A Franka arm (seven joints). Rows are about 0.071 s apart.
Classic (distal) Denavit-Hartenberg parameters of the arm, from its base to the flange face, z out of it. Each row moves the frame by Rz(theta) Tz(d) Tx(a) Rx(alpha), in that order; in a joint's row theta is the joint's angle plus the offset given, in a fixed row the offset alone. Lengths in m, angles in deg.
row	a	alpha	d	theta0
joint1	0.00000	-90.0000	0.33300	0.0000
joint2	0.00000	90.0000	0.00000	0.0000
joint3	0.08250	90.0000	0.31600	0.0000
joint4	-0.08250	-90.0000	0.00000	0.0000
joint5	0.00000	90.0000	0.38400	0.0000
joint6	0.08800	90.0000	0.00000	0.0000
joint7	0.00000	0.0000	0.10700	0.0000
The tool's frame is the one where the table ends.
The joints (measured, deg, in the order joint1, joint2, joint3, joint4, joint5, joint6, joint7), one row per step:
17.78, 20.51, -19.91, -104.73, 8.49, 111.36, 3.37
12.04, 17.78, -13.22, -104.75, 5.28, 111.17, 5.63
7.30, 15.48, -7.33, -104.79, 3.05, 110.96, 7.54
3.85, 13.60, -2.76, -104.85, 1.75, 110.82, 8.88
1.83, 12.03, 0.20, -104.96, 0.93, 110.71, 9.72
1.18, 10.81, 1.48, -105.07, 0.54, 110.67, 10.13
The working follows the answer.
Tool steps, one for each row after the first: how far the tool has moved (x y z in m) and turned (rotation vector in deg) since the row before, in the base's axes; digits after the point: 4 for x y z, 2 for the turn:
-0.0012, 0.0019, 0.0217, -0.31, -1.61, 0.11
-0.0019, 0.0058, 0.0206, -0.18, -1.63, 0.18
-0.0023, 0.0076, 0.0182, 0.00, -1.54, 0.29
-0.0027, 0.0073, 0.0154, -0.10, -1.32, 0.42
-0.0025, 0.0054, 0.0119, -0.11, -1.07, 0.37

Tool pose at each row, in the base's axes (x y z in m, rotation vector in deg; rounded; the steps above come from the unrounded poses):
0.6096, -0.0002, 0.3323, -177.94, 14.09, 19.49
0.6084, 0.0017, 0.3540, -178.39, 13.97, 16.97
0.6065, 0.0075, 0.3746, -178.71, 13.72, 14.42
0.6043, 0.0151, 0.3928, -178.83, 13.27, 12.01
0.6015, 0.0223, 0.4081, -179.04, 12.63, 9.94
0.5991, 0.0278, 0.4200, -179.22, 12.06, 8.25

